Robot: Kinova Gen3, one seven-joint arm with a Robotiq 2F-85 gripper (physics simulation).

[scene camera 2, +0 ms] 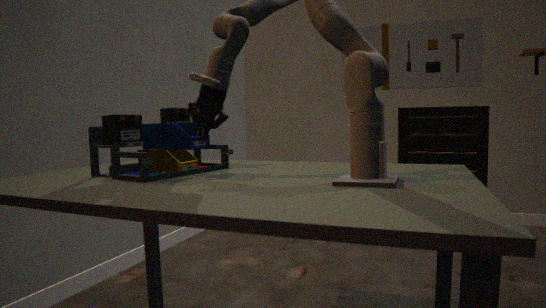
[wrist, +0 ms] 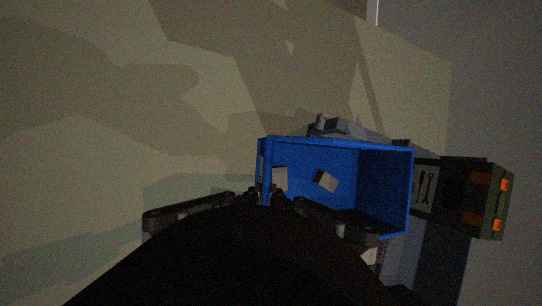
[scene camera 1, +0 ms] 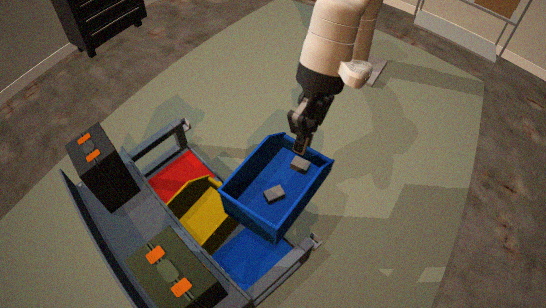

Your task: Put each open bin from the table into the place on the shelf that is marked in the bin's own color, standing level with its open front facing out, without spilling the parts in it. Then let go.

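Pixels of known places: gripper, fingertip midpoint: point(scene camera 2: 200, 140) point(wrist: 265, 191) point(scene camera 1: 300, 150); arm's base at its link origin: point(scene camera 2: 367, 177).
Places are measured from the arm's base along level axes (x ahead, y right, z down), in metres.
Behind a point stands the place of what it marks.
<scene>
My gripper point(scene camera 1: 300, 146) @[x 0.463, y -0.104, z -0.102 m] point(scene camera 2: 201, 132) @[x 0.463, y -0.104, z -0.102 m] point(wrist: 265, 191) @[x 0.463, y -0.104, z -0.102 m] is shut on the low front wall of the blue bin point(scene camera 1: 286, 181) @[x 0.517, y -0.116, z -0.083 m] point(scene camera 2: 167, 136) @[x 0.529, y -0.168, z -0.117 m] point(wrist: 310, 155) @[x 0.529, y -0.151, z -0.083 m]. The bin hangs about level in front of the shelf point(scene camera 1: 280, 274) @[x 0.653, y -0.205, z -0.073 m] point(scene camera 2: 115, 161) @[x 0.712, y -0.197, z -0.044 m], higher than the yellow bin. Two grey parts, one point(scene camera 1: 300, 164) @[x 0.484, y -0.120, z -0.098 m] point(wrist: 279, 177) @[x 0.479, y -0.121, z -0.098 m] near the gripped wall and one point(scene camera 1: 274, 193) @[x 0.555, y -0.119, z -0.098 m] point(wrist: 326, 181) @[x 0.549, y -0.119, z -0.098 m] farther in, lie on its floor. The yellow bin point(scene camera 1: 204, 216) @[x 0.634, y -0.012, z 0.003 m] point(scene camera 2: 172, 161) @[x 0.594, y -0.074, z -0.034 m] stands in the shelf's lower level, between the red place point(scene camera 1: 182, 172) @[x 0.590, y 0.098, z 0.005 m] and the blue place point(scene camera 1: 252, 254) @[x 0.635, y -0.132, z 0.005 m]. The blue bin partly covers the blue place in scene view 1.
A black case point(scene camera 1: 111, 175) @[x 0.726, y 0.070, z -0.171 m] and a green case point(scene camera 1: 135, 257) @[x 0.781, y -0.071, z -0.185 m] point(wrist: 492, 200) @[x 0.738, y -0.121, z -0.185 m] stand on the shelf's upper board. Raised side rails point(scene camera 1: 155, 142) @[x 0.601, y 0.148, z -0.070 m] flank the lower level. The arm's base point(scene camera 2: 365, 181) @[x -0.009, y -0.075, z 0.000 m] stands on the table point(scene camera 2: 280, 207) @[x 0.097, y -0.361, z 0.012 m]. A dark drawer cabinet point(scene camera 1: 105, 22) stands beyond it.
</scene>
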